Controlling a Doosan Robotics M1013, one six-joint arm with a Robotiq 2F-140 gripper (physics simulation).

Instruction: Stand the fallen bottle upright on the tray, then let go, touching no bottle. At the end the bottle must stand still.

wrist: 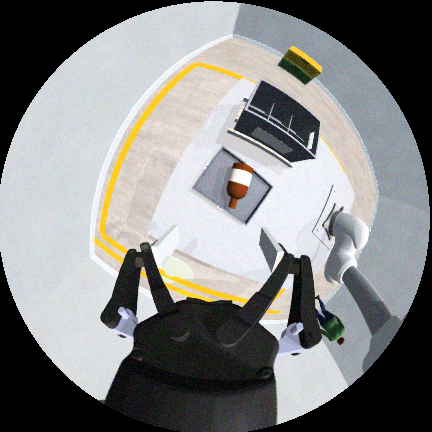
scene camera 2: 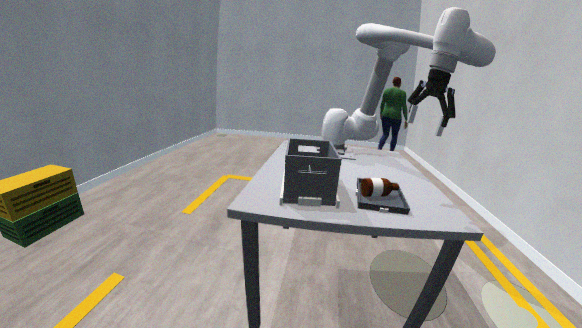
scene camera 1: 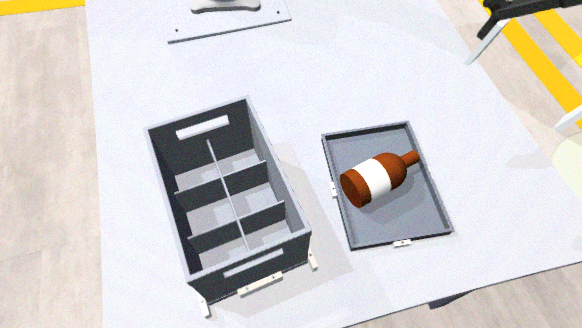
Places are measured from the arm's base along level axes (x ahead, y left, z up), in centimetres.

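Pixels of known places: gripper, fingertip midpoint: point(wrist: 218, 234) point(scene camera 2: 423, 129) point(scene camera 1: 514, 90); arm's base, origin of the base link: point(wrist: 332, 221).
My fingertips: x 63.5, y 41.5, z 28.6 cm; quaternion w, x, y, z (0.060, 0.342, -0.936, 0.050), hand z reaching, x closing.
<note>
Ahead of a thing's pixels: the offset from my fingertips to its top centre. Level surfaces: height alone.
A brown bottle {dy -11.2, dx -2.4, dz -22.0 cm} point(scene camera 1: 377, 177) point(scene camera 2: 378, 187) point(wrist: 239, 184) with a white label lies on its side in the grey tray {dy -11.1, dx -2.1, dz -27.4 cm} point(scene camera 1: 401, 242) point(scene camera 2: 382, 206) point(wrist: 207, 205). In scene camera 1 its neck points right and slightly up, over or near the tray's right rim; its base is toward the left rim. My gripper point(scene camera 2: 426, 124) point(wrist: 218, 234) is open and empty, high above the table and apart from the bottle. In scene camera 1 parts of its fingers show at the upper right.
A dark divided crate {dy -40.6, dx +2.3, dz -12.4 cm} point(scene camera 1: 250, 265) point(scene camera 2: 312, 182) point(wrist: 280, 137) with tall walls stands beside the tray on the table {dz -30.0 cm} point(scene camera 1: 125, 200) point(scene camera 2: 265, 200). A person point(scene camera 2: 394, 107) point(wrist: 331, 324) stands behind the table. Stacked yellow and green crates point(scene camera 2: 42, 202) point(wrist: 300, 65) are on the floor.
</note>
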